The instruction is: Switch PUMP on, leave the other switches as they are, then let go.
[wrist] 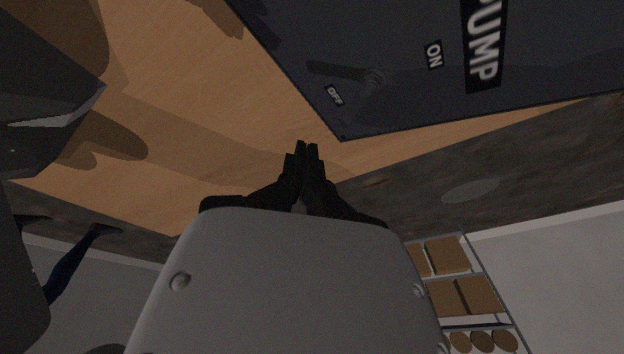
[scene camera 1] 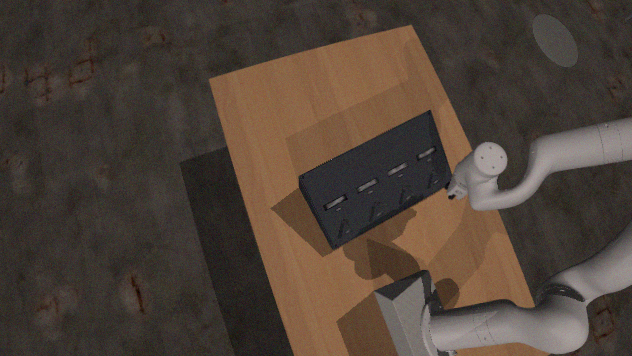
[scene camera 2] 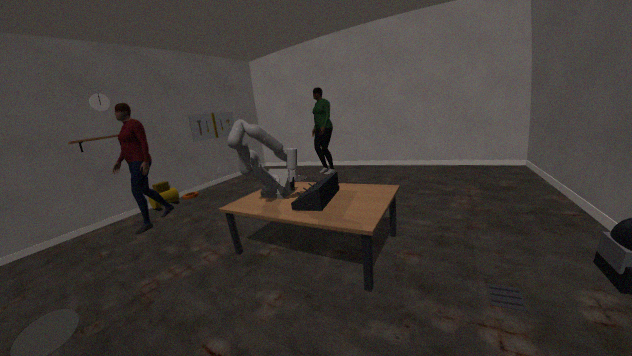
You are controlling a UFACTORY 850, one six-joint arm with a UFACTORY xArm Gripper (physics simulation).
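Observation:
The dark sloped switch panel (scene camera 1: 365, 162) (scene camera 2: 320, 194) (wrist: 410, 107) stands on the wooden table (scene camera 1: 320, 100) (scene camera 2: 370, 200). The PUMP switch (scene camera 1: 433, 178) (wrist: 362, 92) is at the panel's right end in scene camera 1; in the wrist view its lever leans to the OFF side, toward the panel's lower edge. Three other levers (scene camera 1: 344, 228) (scene camera 1: 376, 211) (scene camera 1: 406, 195) show along the same row, their positions hard to read. My gripper (scene camera 1: 451, 196) (scene camera 2: 292, 184) (wrist: 302, 155) is shut and empty, just off the panel's lower right corner, apart from the PUMP lever.
A grey wedge-shaped block (scene camera 1: 402, 312) stands beside the arm's lower part. The table's right edge runs under the arm in scene camera 1. A person in red (scene camera 2: 134, 142) and a person in green (scene camera 2: 322, 112) are in the room. A shelf of boxes (wrist: 447, 255) stands beyond the table.

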